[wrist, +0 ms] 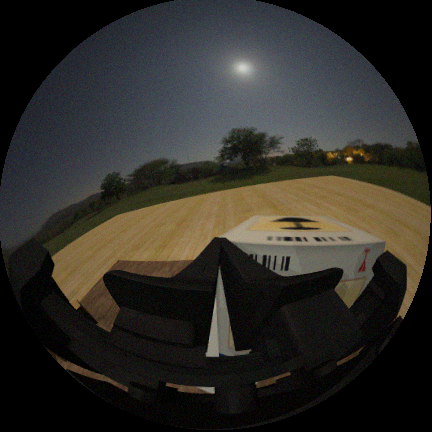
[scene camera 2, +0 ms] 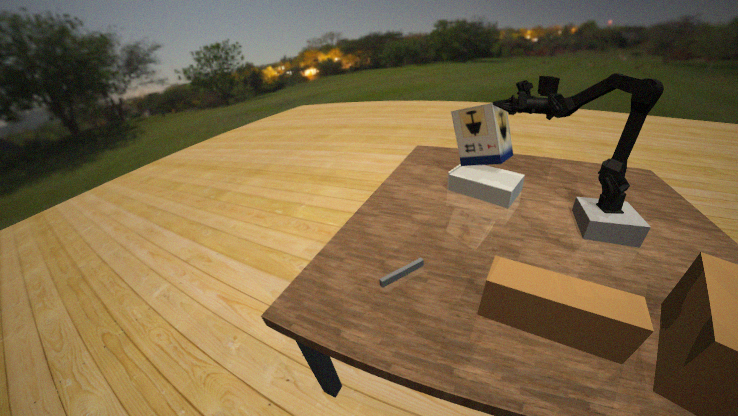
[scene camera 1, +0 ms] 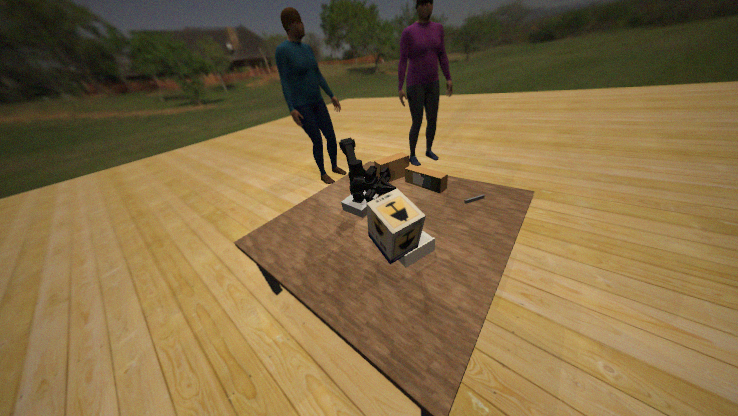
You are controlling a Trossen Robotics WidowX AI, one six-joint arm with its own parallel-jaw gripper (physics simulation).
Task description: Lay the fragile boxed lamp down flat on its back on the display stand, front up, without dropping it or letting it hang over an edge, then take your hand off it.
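Pixels of known places: gripper, fingertip midpoint: [wrist: 218, 242] [scene camera 2: 492, 103] [scene camera 1: 395, 188]; arm's base, link origin: [scene camera 2: 609, 208] [scene camera 1: 358, 199].
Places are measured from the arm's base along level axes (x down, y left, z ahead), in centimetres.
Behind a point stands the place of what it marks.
The boxed lamp [scene camera 1: 396, 227] @(x -22.3, y -41.8, z 46.5 cm) [scene camera 2: 481, 135] @(x -14.8, y -24.6, z 42.0 cm) [wrist: 320, 256] @(x -26.1, y -30.7, z 34.9 cm) is a white box with lamp pictures on yellow panels and a blue band at its bottom. It stands tilted over the white display stand [scene camera 1: 421, 251] @(x 2.1, y -26.8, z 50.4 cm) [scene camera 2: 483, 187] @(x 1.1, y -12.2, z 41.1 cm), its top leaning away from the arm. In scene camera 2 its far lower edge is down at the stand and its arm-side lower edge is raised. My gripper [scene camera 2: 497, 105] @(x -27.2, y -24.1, z 38.6 cm) [wrist: 218, 242] @(x -27.2, y -24.1, z 38.6 cm) is shut and empty, its fingertips at the box's upper arm-side edge. The exact contact and the stand's surface under the box are hidden.
A grey bar [scene camera 1: 474, 198] @(x 4.9, y 29.4, z 64.1 cm) [scene camera 2: 402, 272] @(x 4.9, y 30.6, z 64.0 cm) lies on the brown table [scene camera 1: 413, 320] @(x 6.6, y -55.9, z 57.4 cm) [scene camera 2: 330, 299] @(x 6.6, y 41.2, z 79.5 cm). Cardboard boxes [scene camera 1: 426, 179] @(x -0.8, y 35.5, z 32.7 cm) [scene camera 2: 565, 310] @(x -3.0, y 44.5, z 30.8 cm) stand near the arm's white base block [scene camera 1: 354, 206] @(x 0.7, y -7.2, z 1.2 cm) [scene camera 2: 612, 229] @(x 1.7, y 9.5, z 3.1 cm). Two people [scene camera 1: 304, 77] [scene camera 1: 423, 56] stand beyond the table.
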